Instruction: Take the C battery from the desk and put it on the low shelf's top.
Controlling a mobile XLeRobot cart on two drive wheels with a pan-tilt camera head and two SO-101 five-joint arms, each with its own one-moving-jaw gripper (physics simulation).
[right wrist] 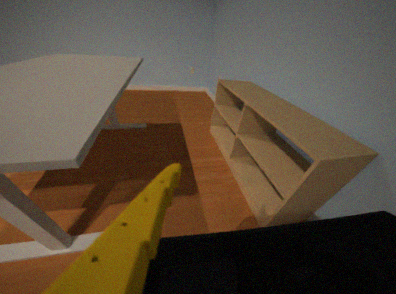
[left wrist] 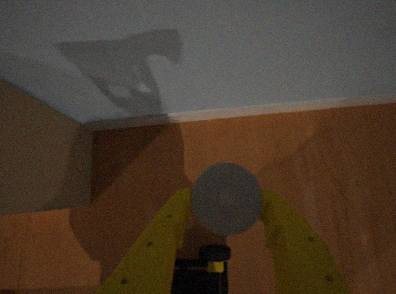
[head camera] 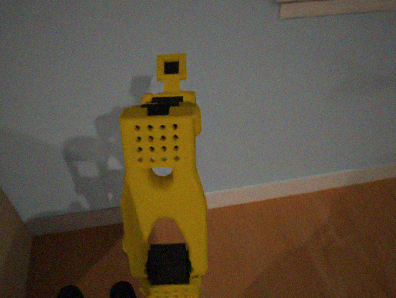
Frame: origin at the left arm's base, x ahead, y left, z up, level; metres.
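Where they show: left hand at its tool point: [left wrist: 191,200]; right hand at its tool point: [right wrist: 180,172].
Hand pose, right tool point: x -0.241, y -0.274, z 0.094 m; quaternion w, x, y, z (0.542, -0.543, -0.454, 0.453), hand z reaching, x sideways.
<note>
Things, the pixels of their top centre, and the offset from my right tool point. "pt": a spot on its surface instead. Level surfaces: height alone.
- C battery at its top centre: [left wrist: 230,199] 0.264 m ahead, 0.603 m left, 0.061 m down
- low shelf at its surface level: 0.259 m down
- white desk at its surface level: 0.149 m down
- leg at a spot on its surface: [right wrist: 37,220] pt 0.269 m back, 0.545 m right, 0.559 m down
The C battery [left wrist: 227,198] shows its round grey end in the left wrist view, low and right of the middle. My left gripper [left wrist: 227,196] is shut on it, one jaw against each side. The jaws and battery cannot be made out in the head view, behind the yellow arm. The low shelf [right wrist: 300,117] is tan wood and stands along the wall at the right of the right wrist view. A tan panel matching it shows at the left edge of the left wrist view [left wrist: 45,155] and head view [head camera: 10,245]. My right gripper [right wrist: 176,169] shows one notched jaw and is fully open and empty.
The white desk [right wrist: 60,105] stands at the left of the right wrist view, with a leg [right wrist: 37,220] below it. A blue-grey wall [head camera: 280,100] with a pale baseboard [head camera: 300,186] lies beyond the left arm. A ledge [head camera: 335,8] shows at the head view's top right.
</note>
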